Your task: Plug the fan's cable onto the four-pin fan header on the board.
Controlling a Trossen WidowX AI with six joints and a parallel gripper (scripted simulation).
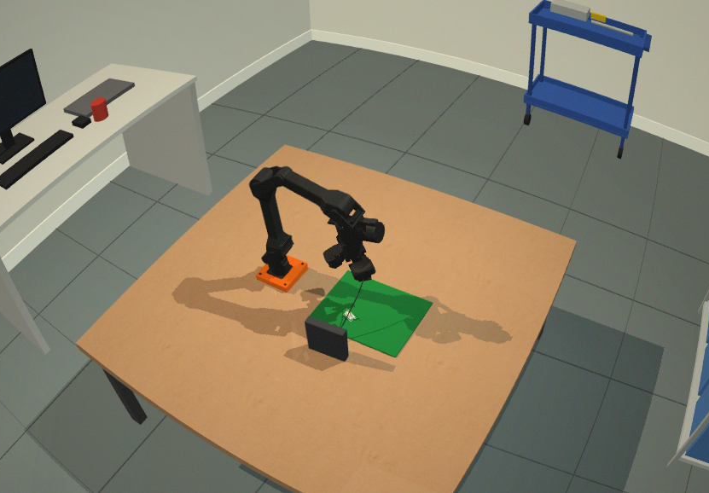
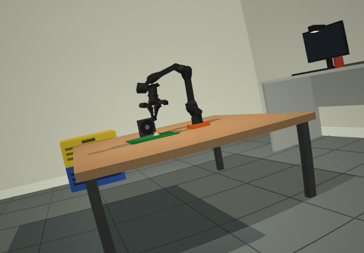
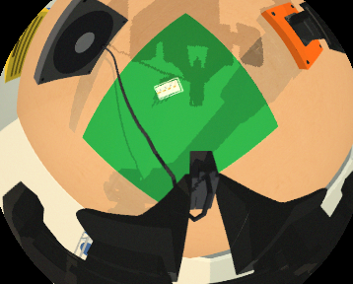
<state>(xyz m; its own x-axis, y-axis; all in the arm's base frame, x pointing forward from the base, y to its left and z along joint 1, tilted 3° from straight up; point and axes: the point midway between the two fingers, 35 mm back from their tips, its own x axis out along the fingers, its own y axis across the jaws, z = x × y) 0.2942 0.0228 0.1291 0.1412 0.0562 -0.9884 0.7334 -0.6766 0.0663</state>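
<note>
The green board lies 40 mm ahead of my gripper tip, 20 mm to the right of it and 140 mm below it. From my gripper tip the other things lie so: white four-pin fan header (10 mm behind, 70 mm to the right, 130 mm below); black fan (10 mm ahead, 210 mm to the right, 70 mm below); black fan plug (10 mm ahead, 10 mm to the left, 10 mm below).
</note>
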